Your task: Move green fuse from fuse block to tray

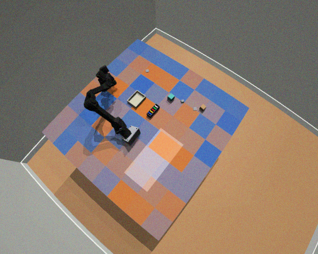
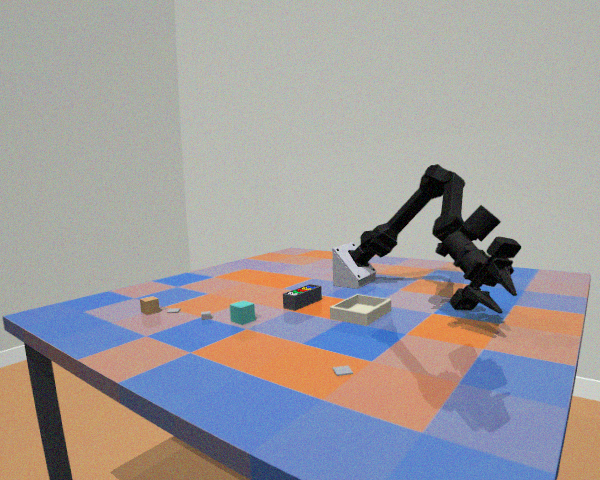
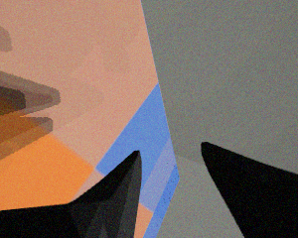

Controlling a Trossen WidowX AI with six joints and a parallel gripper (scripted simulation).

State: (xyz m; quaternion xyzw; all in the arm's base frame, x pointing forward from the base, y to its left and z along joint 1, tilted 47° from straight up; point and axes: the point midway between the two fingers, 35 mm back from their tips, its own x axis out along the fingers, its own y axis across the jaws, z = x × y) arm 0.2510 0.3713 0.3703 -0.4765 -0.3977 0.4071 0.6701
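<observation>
My gripper tip is 5 cm short of the green fuse, 53 cm to the left of it and 6 cm above it. Also, from my gripper tip: brown cube 34 cm ahead, 81 cm to the right, 7 cm below; then teal cube 22 cm ahead, 55 cm to the right, 6 cm below; then beige tray 1 cm ahead, 35 cm to the right, 8 cm below.
</observation>
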